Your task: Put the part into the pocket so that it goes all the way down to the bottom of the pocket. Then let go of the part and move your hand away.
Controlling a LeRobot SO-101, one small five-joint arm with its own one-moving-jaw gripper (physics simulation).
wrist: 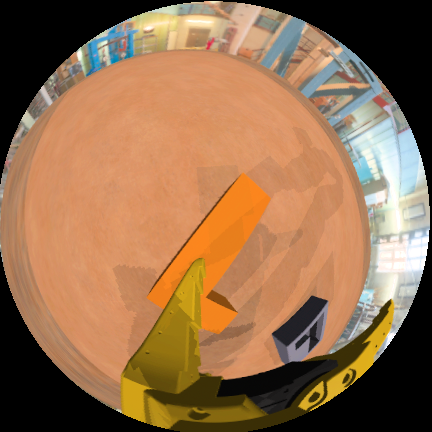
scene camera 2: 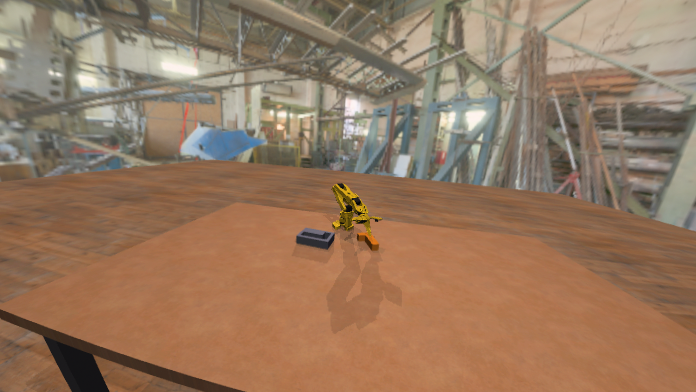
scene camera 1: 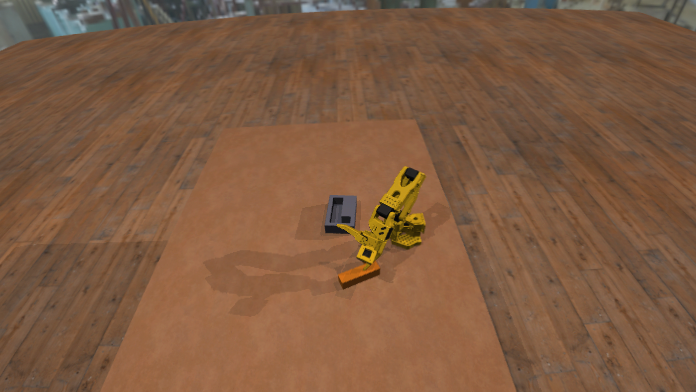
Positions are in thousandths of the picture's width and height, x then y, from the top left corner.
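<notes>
An orange L-shaped block (wrist: 510, 545): my gripper touches it. A grey block with L-shaped pocket (scene camera 1: 491, 534) is also visible; in the wrist view, the grey block with L-shaped pocket (wrist: 682, 786) is visible too.
</notes>
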